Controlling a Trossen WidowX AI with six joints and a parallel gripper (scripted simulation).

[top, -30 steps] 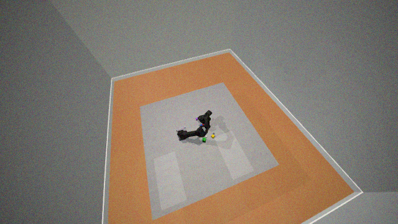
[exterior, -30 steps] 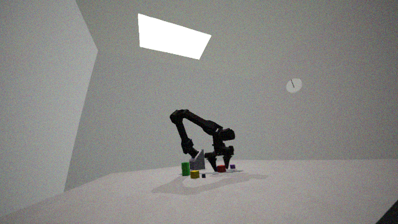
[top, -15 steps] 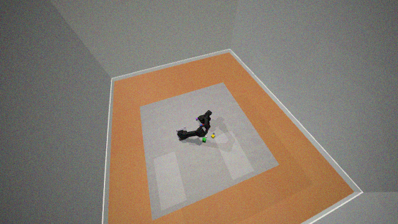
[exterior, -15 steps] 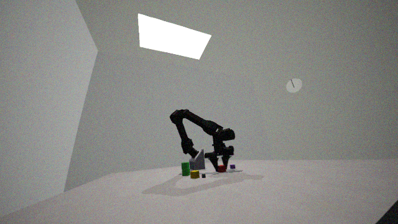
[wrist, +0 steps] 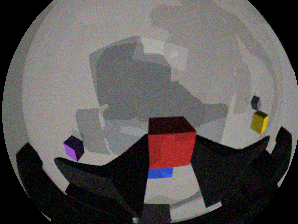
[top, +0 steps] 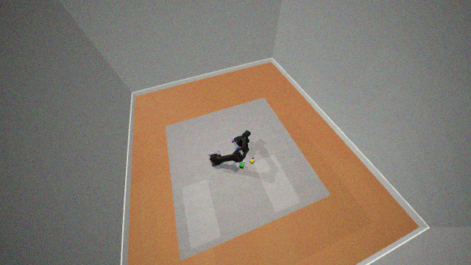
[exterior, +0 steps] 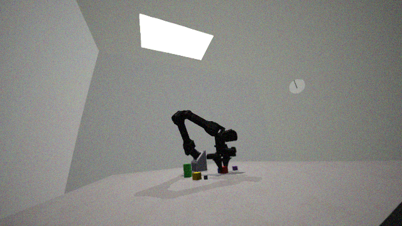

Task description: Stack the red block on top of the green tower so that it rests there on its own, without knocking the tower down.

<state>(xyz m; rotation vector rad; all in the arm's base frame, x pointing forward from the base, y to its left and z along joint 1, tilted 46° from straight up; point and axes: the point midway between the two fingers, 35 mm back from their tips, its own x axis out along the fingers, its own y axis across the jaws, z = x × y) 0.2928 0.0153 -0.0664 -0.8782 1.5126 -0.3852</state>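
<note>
Now: gripper tip 3 cm past the blue block. Round my gripper tip: small dark block: 14 cm to the right, 8 cm ahead; then red block: 1 cm above; then purple block: 11 cm to the left, 6 cm behind.
</note>
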